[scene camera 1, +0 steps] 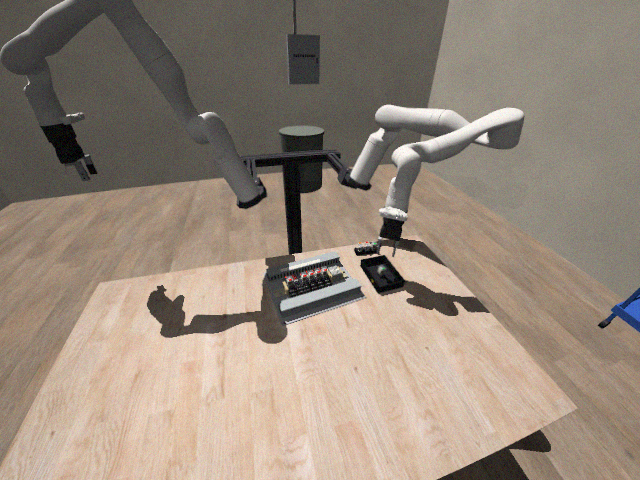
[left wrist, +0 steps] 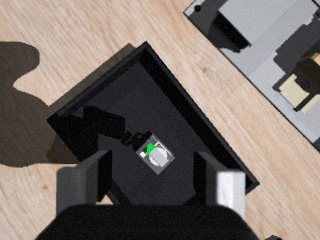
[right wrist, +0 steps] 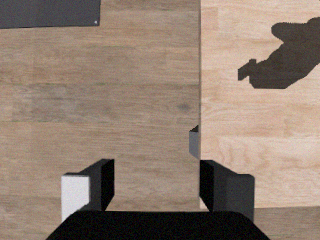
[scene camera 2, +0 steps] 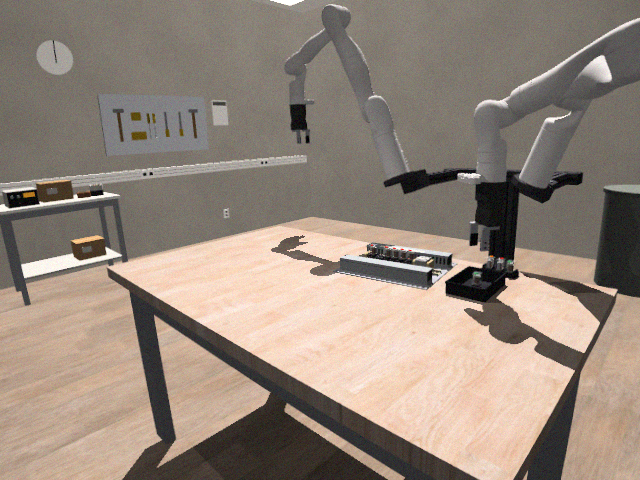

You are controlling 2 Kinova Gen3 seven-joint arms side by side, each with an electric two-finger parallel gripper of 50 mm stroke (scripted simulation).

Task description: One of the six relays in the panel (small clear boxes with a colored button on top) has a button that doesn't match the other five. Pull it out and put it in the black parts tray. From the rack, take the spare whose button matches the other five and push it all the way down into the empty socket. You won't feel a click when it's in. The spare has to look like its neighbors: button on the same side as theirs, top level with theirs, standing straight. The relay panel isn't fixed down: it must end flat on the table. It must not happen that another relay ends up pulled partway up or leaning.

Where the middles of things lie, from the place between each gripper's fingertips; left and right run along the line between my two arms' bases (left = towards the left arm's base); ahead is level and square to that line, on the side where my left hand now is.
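Black parts tray point(scene camera 2: 452, 286): 400 mm ahead of my right gripper point(scene camera 1: 90, 177), 960 mm to the left of it and 410 mm below it. My right gripper is 350 mm short of the relay panel point(scene camera 1: 313, 298), 690 mm to the right of the panel and 400 mm above it.
The relay panel is 28 cm to the right of my left hand point(scene camera 2: 478, 248), 5 cm behind it and 11 cm below it. The black parts tray is 12 cm below my left hand.
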